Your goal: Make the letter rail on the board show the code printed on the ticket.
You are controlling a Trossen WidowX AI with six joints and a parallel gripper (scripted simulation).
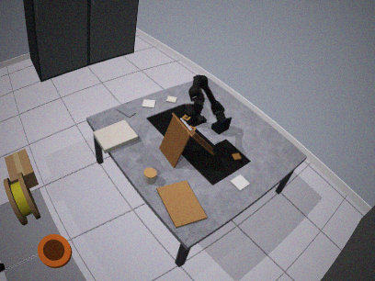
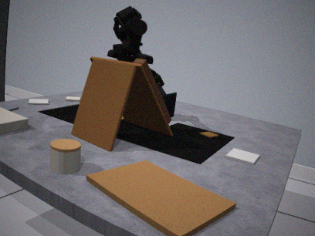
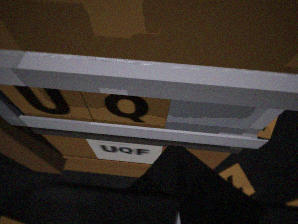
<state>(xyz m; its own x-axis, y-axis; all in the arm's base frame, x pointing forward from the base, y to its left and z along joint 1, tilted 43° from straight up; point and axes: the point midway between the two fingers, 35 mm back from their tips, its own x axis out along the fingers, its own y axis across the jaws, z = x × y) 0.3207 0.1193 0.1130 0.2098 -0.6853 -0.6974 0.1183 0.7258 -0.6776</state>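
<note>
Now: gripper tip 3 cm past the white ticket, 5 cm to the right of it and 10 cm above it. Also, from my gripper tip: lidded jar: 40 cm ahead, 12 cm to the left, 16 cm below; then flat orange panel: 36 cm ahead, 38 cm to the left, 19 cm below; then black mat: 13 cm behind, 1 cm to the right, 19 cm below.
</note>
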